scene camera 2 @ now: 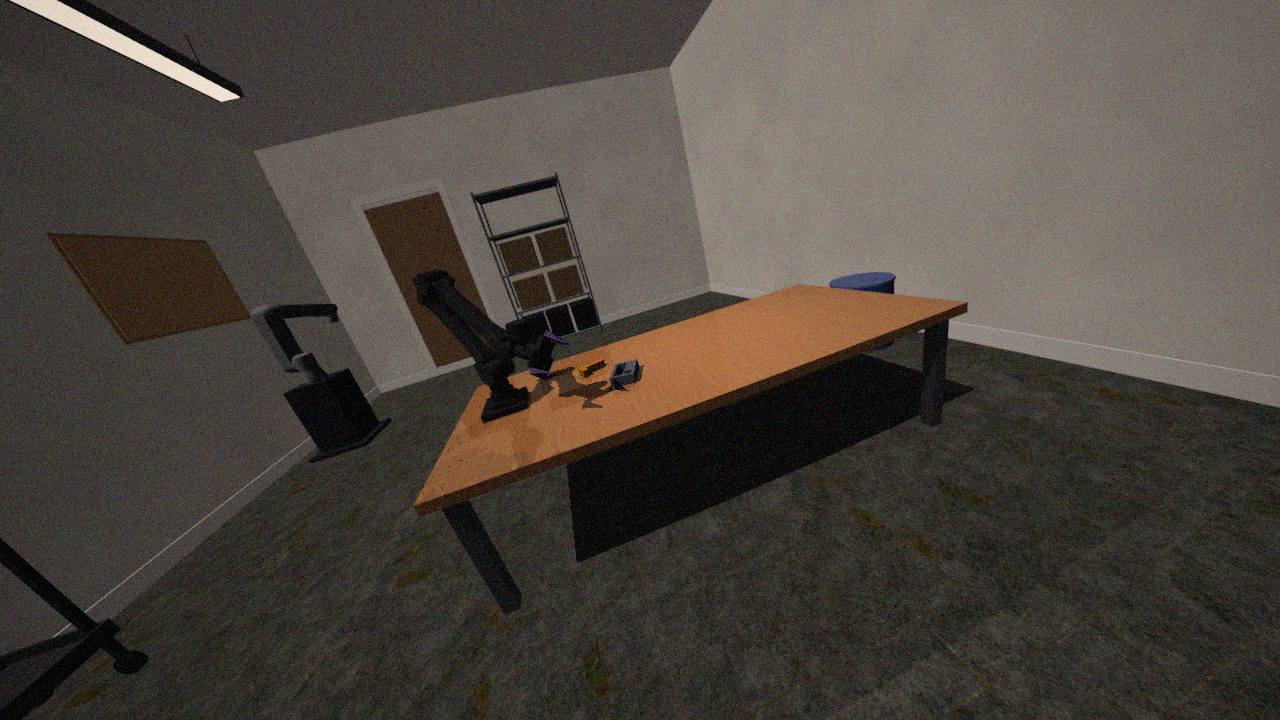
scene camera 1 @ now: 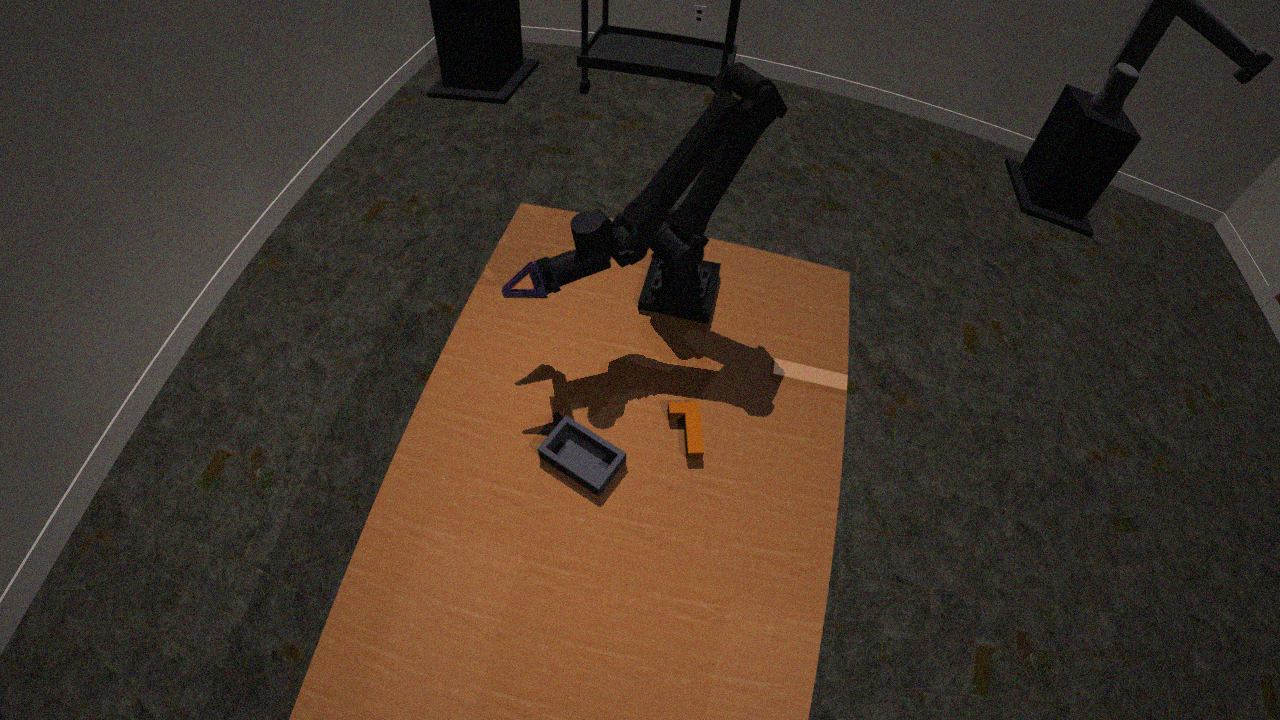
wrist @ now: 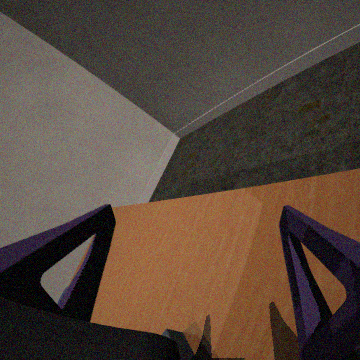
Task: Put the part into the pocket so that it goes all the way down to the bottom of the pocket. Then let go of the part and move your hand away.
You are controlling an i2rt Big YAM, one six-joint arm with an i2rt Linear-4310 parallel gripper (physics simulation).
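Seen in the pictures: gripper, fingertip midpoint: [scene camera 2: 561,358] [scene camera 1: 502,292] [wrist: 194,214]; arm's base, link origin: [scene camera 2: 506,400] [scene camera 1: 680,283].
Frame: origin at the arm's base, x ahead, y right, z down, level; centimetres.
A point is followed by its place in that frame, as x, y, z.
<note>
An orange L-shaped part [scene camera 1: 692,431] {35.9, -10.1, -0.1} [scene camera 2: 591,368] {34.5, -8.5, 1.2} lies flat on the table, apart from the pocket block and to its right in scene camera 1. It does not show in the wrist view. The grey rectangular block with the open pocket [scene camera 1: 570,468] {49.8, 9.7, -0.7} [scene camera 2: 624,374] {44.7, 15.3, -0.9} sits on the table, and the pocket looks empty. A dark corner at the bottom of the wrist view seems to be this block [wrist: 176,336] {46.2, 16.3, 0.8}. My gripper [scene camera 1: 504,292] {26.8, 29.6, -17.3} [scene camera 2: 557,358] {26.8, 29.6, -17.3} [wrist: 194,214] {26.8, 29.6, -17.3} is open and empty, with purple-edged fingers. It is raised above the table, away from both part and block.
The wooden table [scene camera 1: 581,608] {73.9, 0.7, 2.8} [scene camera 2: 760,344] {95.8, 20.0, 2.8} carries the arm's black base [scene camera 1: 678,291] {4.1, -0.2, -1.8} [scene camera 2: 504,404] {0.5, 6.1, -0.8}. The arm's shadow falls between the base and the block. A dark cart [scene camera 1: 657,58], a second arm on a pedestal [scene camera 1: 1078,152] and a blue drum [scene camera 2: 863,282] stand off the table.
</note>
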